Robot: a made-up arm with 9 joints. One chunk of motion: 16 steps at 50 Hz.
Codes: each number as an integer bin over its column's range. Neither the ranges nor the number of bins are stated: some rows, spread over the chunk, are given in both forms.
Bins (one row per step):
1: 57 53 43 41 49 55 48 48 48
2: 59 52 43 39 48 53 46 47 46
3: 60 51 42 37 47 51 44 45 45
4: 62 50 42 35 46 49 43 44 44
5: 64 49 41 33 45 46 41 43 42
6: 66 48 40 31 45 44 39 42 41
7: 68 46 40 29 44 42 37 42 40
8: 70 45 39 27 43 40 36 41 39
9: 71 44 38 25 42 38 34 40 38
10: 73 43 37 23 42 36 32 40 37
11: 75 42 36 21 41 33 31 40 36
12: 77 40 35 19 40 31 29 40 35
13: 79 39 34 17 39 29 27 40 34
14: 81 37 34 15 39 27 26 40 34
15: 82 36 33 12 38 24 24 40 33
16: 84 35 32 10 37 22 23 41 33
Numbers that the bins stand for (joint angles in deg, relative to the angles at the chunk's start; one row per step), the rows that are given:
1: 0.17 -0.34 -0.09 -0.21 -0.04 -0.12 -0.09 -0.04 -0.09
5: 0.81 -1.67 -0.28 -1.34 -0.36 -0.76 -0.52 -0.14 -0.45
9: 1.45 -3.34 -0.55 -2.48 -0.60 -1.33 -0.95 -0.20 -0.70
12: 2.00 -4.67 -0.82 -3.33 -0.77 -1.83 -1.25 -0.20 -0.88
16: 2.64 -6.34 -1.10 -4.60 -1.01 -2.47 -1.62 -0.18 -1.00
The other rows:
2: 0.36 -0.67 -0.09 -0.49 -0.12 -0.26 -0.21 -0.06 -0.21
3: 0.45 -1.00 -0.18 -0.78 -0.20 -0.40 -0.34 -0.10 -0.27
4: 0.63 -1.34 -0.18 -1.06 -0.28 -0.55 -0.40 -0.12 -0.33
6: 1.00 -2.01 -0.37 -1.63 -0.36 -0.90 -0.64 -0.16 -0.51
7: 1.18 -2.67 -0.37 -1.91 -0.44 -1.04 -0.76 -0.16 -0.57
8: 1.36 -3.01 -0.46 -2.19 -0.52 -1.19 -0.82 -0.18 -0.63
10: 1.64 -3.67 -0.64 -2.76 -0.60 -1.47 -1.07 -0.20 -0.76
11: 1.82 -4.01 -0.73 -3.04 -0.68 -1.68 -1.13 -0.20 -0.82
13: 2.18 -5.01 -0.92 -3.61 -0.85 -1.97 -1.37 -0.20 -0.94
14: 2.37 -5.68 -0.92 -3.89 -0.85 -2.11 -1.43 -0.20 -0.94
15: 2.46 -6.01 -1.01 -4.32 -0.93 -2.32 -1.56 -0.20 -1.00

